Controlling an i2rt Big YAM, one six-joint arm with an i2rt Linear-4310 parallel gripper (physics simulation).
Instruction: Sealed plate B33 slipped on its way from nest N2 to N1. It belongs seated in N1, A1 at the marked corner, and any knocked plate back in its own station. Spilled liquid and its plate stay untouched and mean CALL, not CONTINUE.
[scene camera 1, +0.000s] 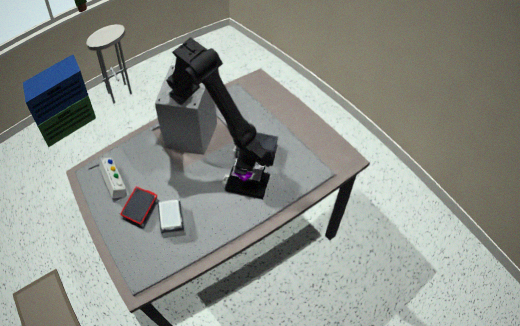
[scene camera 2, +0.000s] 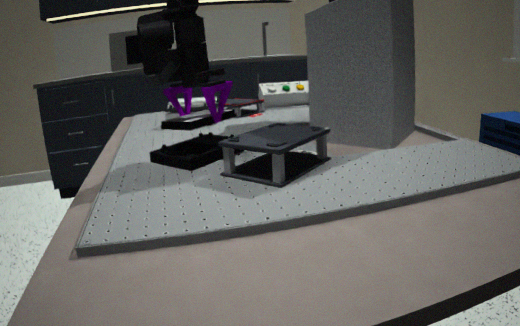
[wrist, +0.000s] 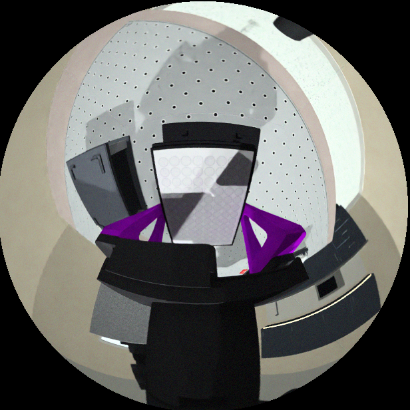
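My gripper, with purple fingers, is shut on a sealed plate with a black rim and a pale, see-through top. The wrist view shows round wells under its seal. The plate is held roughly level above an open black nest with small corner posts. A second, white-topped plate sits in a dark holder at the front left of scene camera 1. Labels, nest numbers and the A1 mark cannot be read. No liquid can be made out.
A dark raised stand is beside the nest. A red-rimmed dark station and a button box stand farther off. The grey arm pedestal rises behind the perforated board.
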